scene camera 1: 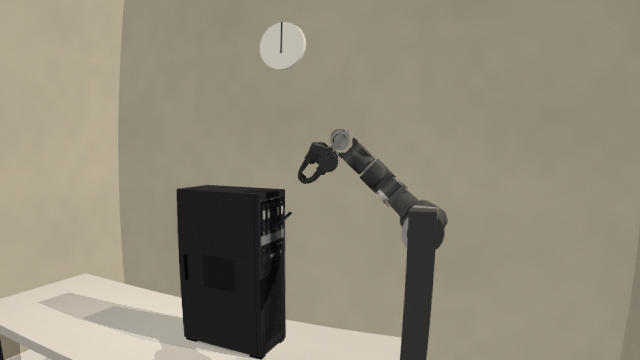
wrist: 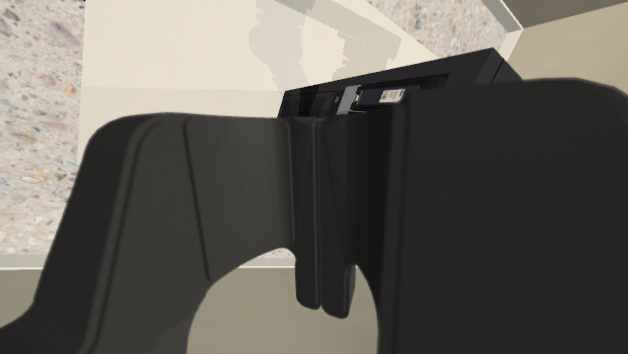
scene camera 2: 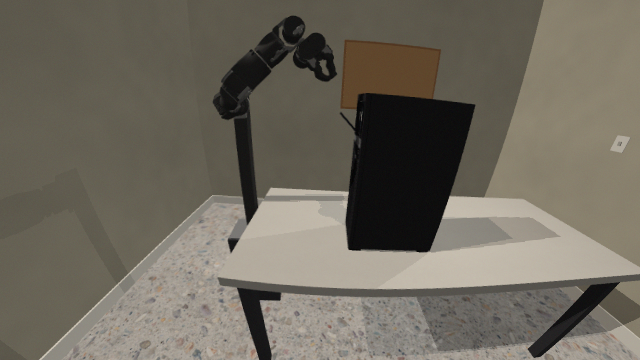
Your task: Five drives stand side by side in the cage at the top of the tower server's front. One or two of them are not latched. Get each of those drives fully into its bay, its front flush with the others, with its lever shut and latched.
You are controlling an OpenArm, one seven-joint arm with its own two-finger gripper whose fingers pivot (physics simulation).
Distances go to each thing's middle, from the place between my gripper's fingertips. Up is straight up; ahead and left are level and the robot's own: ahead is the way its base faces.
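There is the black tower server (scene camera 1: 233,289), which I see 10 mm to the right of my hand and 250 mm ahead of it. The server is also 310 mm below my hand.
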